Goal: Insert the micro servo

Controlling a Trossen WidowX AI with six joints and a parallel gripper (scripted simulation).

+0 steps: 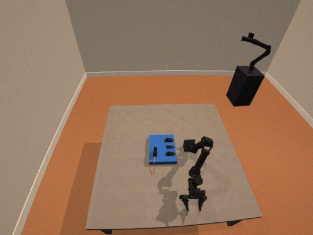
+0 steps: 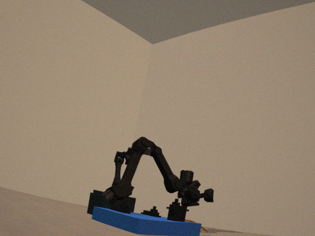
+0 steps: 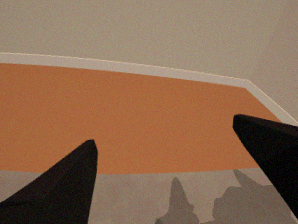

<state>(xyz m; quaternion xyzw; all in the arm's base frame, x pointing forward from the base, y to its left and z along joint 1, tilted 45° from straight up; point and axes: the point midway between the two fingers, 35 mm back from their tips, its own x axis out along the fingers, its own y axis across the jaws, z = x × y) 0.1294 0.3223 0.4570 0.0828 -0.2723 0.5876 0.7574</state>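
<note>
My gripper tip is 170 mm short of the blue deck, 600 mm to the left of it and 110 mm above it.
</note>
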